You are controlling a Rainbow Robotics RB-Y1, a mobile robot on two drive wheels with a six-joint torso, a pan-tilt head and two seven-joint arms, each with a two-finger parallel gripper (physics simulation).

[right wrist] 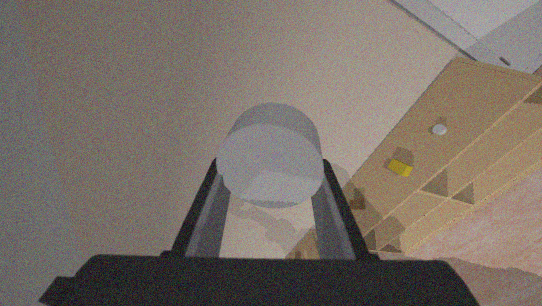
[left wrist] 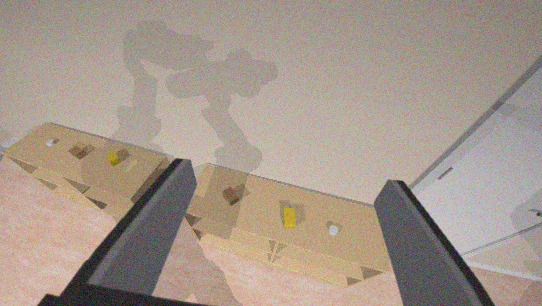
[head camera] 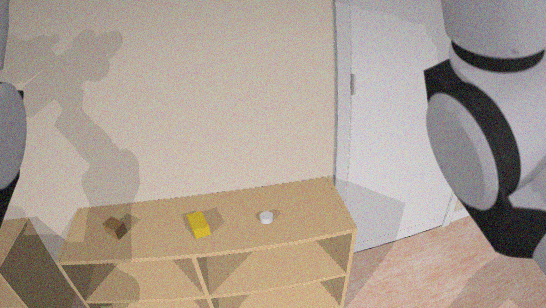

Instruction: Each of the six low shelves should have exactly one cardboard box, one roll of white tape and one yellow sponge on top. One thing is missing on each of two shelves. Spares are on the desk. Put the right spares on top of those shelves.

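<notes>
A low shelf [head camera: 300,200] [left wrist: 265,190] [right wrist: 480,90] bears a cardboard box [head camera: 116,227] [left wrist: 232,195] [right wrist: 357,199], a yellow sponge [head camera: 198,225] [left wrist: 289,217] [right wrist: 400,168] and a roll of white tape [head camera: 266,217] [left wrist: 333,229] [right wrist: 439,129]. A second low shelf [left wrist: 30,140] at the left of the left wrist view bears white tape [left wrist: 51,142], a box [left wrist: 78,152] and a sponge [left wrist: 114,158]. My left gripper [left wrist: 287,182] is open and empty, away from the shelves. My right gripper [right wrist: 271,169] is shut on a roll of white tape [right wrist: 270,160], held clear of the shelf.
A white door [head camera: 395,125] [left wrist: 500,165] stands right of the nearer shelf. A beige wall [head camera: 210,100] [left wrist: 350,90] [right wrist: 150,100] rises behind the shelves. Pinkish floor [head camera: 415,270] [left wrist: 50,215] lies in front. Part of another shelf [head camera: 30,260] shows at the head view's lower left.
</notes>
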